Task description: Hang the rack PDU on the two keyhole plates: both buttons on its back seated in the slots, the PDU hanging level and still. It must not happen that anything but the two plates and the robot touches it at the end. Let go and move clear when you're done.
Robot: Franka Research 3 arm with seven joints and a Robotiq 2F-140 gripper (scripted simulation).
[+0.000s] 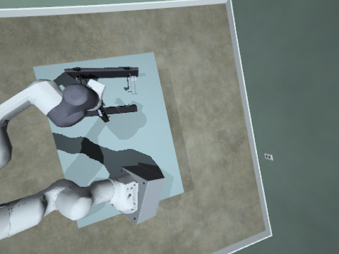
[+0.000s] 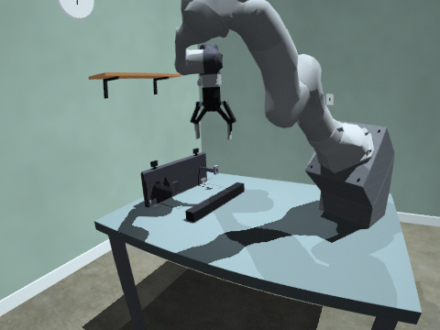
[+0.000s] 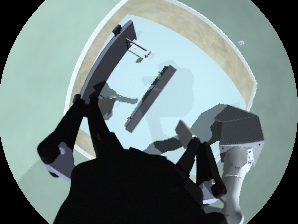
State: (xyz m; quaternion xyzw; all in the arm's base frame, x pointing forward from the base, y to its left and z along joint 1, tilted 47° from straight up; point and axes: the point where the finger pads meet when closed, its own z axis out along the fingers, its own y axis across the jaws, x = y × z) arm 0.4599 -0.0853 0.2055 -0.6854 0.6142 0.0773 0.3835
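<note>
The rack PDU lies 29 cm below my hand. Also, from my hand: dark mounting panel (25 cm ahead, 1 cm to the right, 23 cm below).
</note>
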